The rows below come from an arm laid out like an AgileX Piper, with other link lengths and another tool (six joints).
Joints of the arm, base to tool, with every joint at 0 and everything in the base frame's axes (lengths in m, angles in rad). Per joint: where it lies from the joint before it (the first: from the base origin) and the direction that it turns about. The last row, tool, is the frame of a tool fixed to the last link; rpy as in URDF.
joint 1: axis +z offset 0 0 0.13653
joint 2: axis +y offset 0 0 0
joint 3: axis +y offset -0.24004 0 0.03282
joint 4: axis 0.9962 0 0.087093 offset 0.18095 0 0.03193
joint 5: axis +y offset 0 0 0
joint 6: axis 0.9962 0 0.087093 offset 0.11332 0 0.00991
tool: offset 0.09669 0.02 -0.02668 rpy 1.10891 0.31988 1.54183
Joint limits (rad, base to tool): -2.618..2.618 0..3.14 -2.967..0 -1.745..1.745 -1.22..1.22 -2.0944..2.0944
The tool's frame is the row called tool.
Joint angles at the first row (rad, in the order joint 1, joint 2, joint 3, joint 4, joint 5, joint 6):
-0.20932, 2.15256, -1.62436, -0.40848, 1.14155, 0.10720
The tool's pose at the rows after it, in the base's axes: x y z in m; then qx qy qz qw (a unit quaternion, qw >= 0):
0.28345, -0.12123, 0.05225, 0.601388, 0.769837, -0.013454, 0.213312
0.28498, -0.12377, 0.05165, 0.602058, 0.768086, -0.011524, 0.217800
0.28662, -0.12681, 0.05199, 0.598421, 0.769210, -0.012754, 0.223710
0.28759, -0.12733, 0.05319, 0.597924, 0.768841, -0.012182, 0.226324
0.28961, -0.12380, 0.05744, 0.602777, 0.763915, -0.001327, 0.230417
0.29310, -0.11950, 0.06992, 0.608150, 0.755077, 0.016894, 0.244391
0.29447, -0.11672, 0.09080, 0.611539, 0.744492, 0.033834, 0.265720
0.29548, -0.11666, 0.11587, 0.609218, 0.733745, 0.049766, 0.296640
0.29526, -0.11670, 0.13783, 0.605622, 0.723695, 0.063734, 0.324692
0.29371, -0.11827, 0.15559, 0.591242, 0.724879, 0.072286, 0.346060
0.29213, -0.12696, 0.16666, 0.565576, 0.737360, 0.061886, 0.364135
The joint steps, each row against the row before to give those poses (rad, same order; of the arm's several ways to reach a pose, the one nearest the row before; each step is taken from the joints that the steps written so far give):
-0.00334, 0.00614, 0.00002, -0.00194, -0.01639, 0.00208
-0.00667, 0.00093, 0.00000, -0.00230, -0.01184, 0.00085
-0.00201, 0.00003, -0.00039, -0.01162, -0.00964, 0.00000
-0.00002, -0.00211, -0.00318, -0.00149, 0.00000, -0.00002
0.00002, -0.01674, -0.00106, 0.02009, -0.00026, 0.00002
-0.00002, -0.04424, 0.00003, 0.02573, 0.00097, -0.00001
0.00000, -0.06881, 0.00000, 0.01701, 0.01364, 0.00001
0.00002, -0.08032, 0.00001, 0.00226, 0.00795, 0.00001
0.00000, -0.07016, -0.00001, 0.00000, 0.00425, 0.00001
-0.00003, -0.05551, -0.00006, -0.00462, 0.00038, -0.02753
0.00003, -0.02751, 0.00102, -0.03901, -0.00890, -0.04033

